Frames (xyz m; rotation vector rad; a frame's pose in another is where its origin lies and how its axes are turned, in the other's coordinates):
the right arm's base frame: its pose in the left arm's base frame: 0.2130 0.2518 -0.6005 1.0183 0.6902 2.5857
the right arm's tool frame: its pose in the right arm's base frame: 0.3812 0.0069 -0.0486 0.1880 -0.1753 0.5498
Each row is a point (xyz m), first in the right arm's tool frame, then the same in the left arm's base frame.
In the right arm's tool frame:
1: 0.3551 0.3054 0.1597
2: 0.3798 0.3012 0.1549
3: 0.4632 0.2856 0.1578
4: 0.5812 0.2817 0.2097
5: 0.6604 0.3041 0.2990
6: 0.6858 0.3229 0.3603
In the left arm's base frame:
1: -0.0201 0.1893 0.0340
2: -0.0376 0.1907 0.0525
3: -0.0824 0.2055 0.1231
4: -0.1015 0.2323 0.2478
5: -0.0621 0.2532 0.3608
6: -0.0195 0.2646 0.4138

